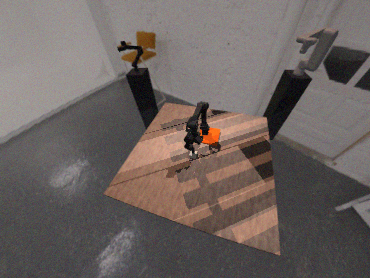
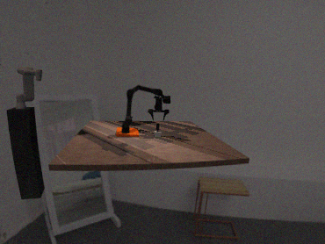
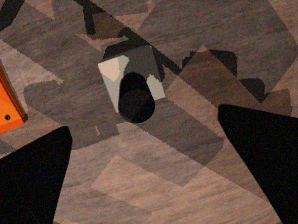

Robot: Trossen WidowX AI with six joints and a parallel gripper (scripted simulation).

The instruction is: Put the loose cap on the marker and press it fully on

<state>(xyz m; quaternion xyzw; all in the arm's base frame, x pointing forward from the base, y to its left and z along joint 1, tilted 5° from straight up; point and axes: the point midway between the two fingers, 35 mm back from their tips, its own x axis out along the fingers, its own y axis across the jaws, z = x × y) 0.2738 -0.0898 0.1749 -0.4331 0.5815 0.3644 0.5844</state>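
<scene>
Right now the dark cap is 60 mm below my gripper tip. The rest, counted from my gripper tip: holder block: 120 mm below.
</scene>
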